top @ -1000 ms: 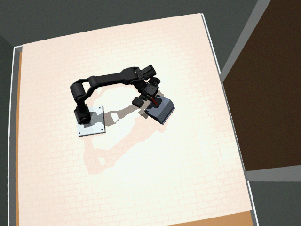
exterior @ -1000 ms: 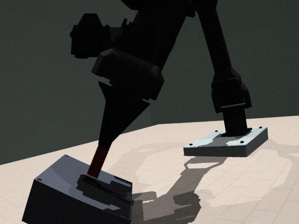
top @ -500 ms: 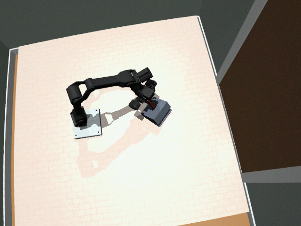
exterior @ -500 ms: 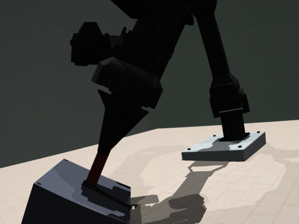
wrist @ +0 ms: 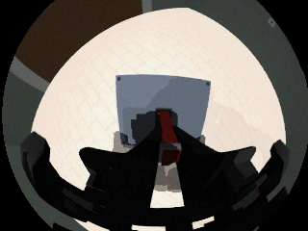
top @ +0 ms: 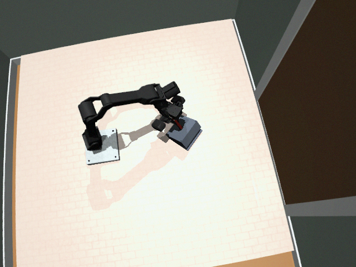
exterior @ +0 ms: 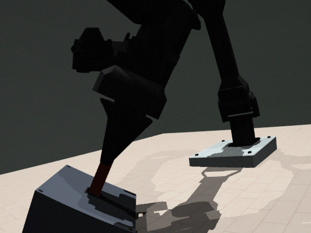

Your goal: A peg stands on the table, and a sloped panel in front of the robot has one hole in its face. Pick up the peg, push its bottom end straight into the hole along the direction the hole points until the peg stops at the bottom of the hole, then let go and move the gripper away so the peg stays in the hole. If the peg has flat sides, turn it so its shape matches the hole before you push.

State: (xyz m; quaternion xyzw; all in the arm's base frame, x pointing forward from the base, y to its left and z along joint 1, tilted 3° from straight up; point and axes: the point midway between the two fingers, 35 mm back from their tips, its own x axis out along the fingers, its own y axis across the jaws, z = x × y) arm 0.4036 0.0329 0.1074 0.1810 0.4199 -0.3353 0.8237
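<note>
Right now my gripper tip is 30 mm short of the sloped panel, 20 mm to the left of it and 60 mm above it. Round my gripper tip: peg: 10 mm behind, 10 mm to the left, 10 mm above.
</note>
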